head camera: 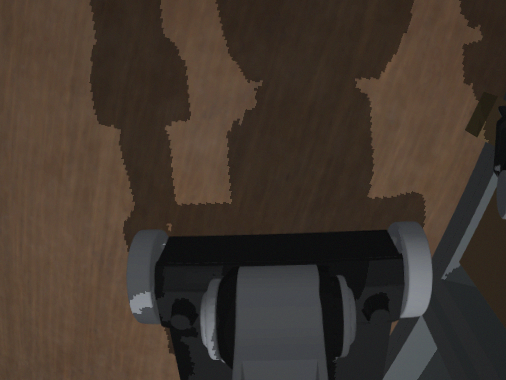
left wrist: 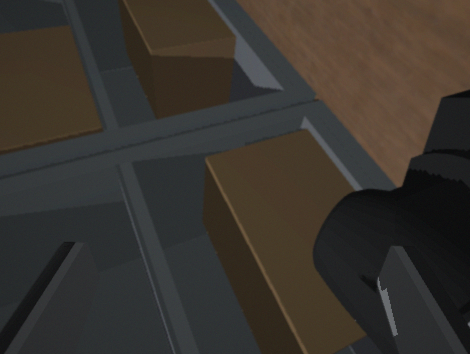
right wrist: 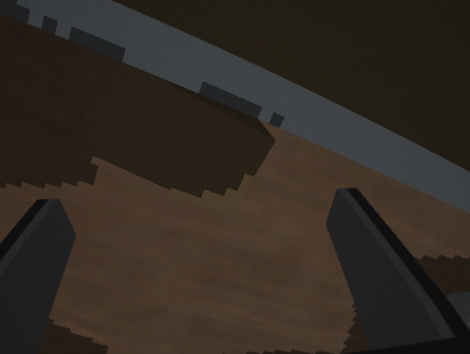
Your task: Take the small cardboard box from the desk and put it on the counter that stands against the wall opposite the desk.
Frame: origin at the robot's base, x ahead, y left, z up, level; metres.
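Seen in the pictures: left gripper, fingertip midpoint: point(left wrist: 237, 261); right gripper, fingertip midpoint: point(head camera: 502, 136) point(right wrist: 203, 212); robot's base, link origin: point(head camera: 278, 250).
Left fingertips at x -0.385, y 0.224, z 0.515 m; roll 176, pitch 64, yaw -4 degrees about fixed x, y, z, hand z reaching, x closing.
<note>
Offsets run from my left fingertips to a thing's middle. "pt": to the spot under its first point. Level surfaces: height alone.
My left gripper point(left wrist: 237, 261) is open and empty, above a grey divided rack point(left wrist: 297, 97). A long brown box @[dx -0.371, dy -0.521, dz -0.303 m] point(left wrist: 280, 200) lies in one of its compartments, partly hidden by a black robot part. My right gripper point(right wrist: 203, 212) is open and empty over the wooden floor; a brown box-like thing @[dx +0.684, dy -0.668, dz -0.484 m] point(right wrist: 200, 140) shows beyond its fingertips, partly in shadow. A small dark brown rectangle @[pt dx +0.692, dy -0.644, dz -0.479 m] point(head camera: 481, 115) shows near the right edge of the head view. I cannot tell whether any of these is the task's small cardboard box. The desk and counter cannot be made out.
My wheeled base point(head camera: 285, 247) stands on the wooden floor @[dz -0.513 m] point(head camera: 50, 175), close to a grey frame point(head camera: 465, 210) at right. More brown boxes point(left wrist: 190, 30) point(left wrist: 45, 90) lie in other compartments. A pale grey strip point(right wrist: 310, 100) crosses the right wrist view beside a dark olive surface point(right wrist: 350, 50).
</note>
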